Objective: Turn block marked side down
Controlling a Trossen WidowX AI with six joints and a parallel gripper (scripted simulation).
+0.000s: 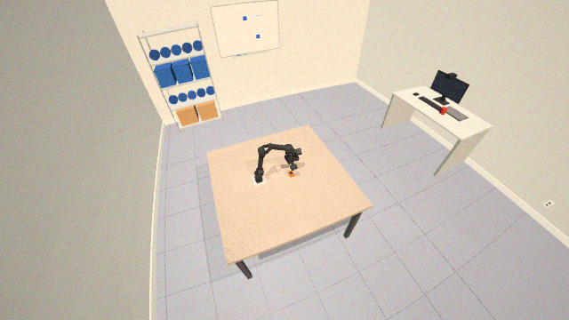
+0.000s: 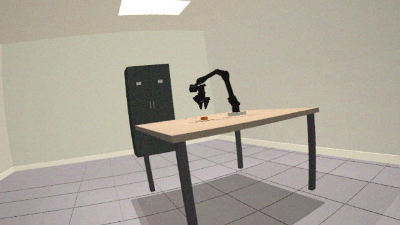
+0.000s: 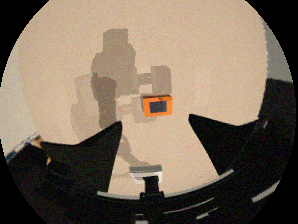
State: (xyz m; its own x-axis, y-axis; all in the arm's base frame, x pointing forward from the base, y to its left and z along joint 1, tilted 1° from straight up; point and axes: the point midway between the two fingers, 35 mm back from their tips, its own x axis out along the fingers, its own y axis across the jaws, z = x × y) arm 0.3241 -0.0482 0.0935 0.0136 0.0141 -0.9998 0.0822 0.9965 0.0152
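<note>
Right now the orange block is 1 cm behind my gripper tip, 1 cm to the right of it and 7 cm below it.
</note>
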